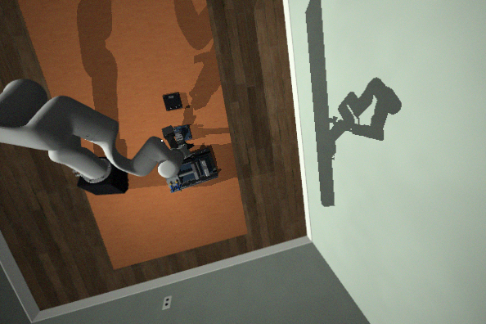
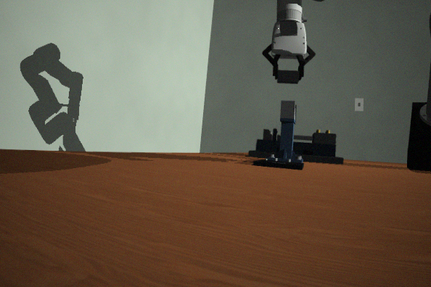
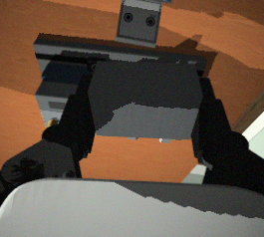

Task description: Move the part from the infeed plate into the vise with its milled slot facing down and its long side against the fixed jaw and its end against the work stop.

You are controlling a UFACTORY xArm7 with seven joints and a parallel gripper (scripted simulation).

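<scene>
My hand is 200 mm to the left of the grey jaw, 170 mm above it and 30 mm short of it. From my hand the other things lie so: blue upright: 190 mm below, 20 mm to the left, 10 mm behind; then grey part: 20 mm below; then work stop: 160 mm below, 150 mm to the right, 50 mm ahead.
</scene>
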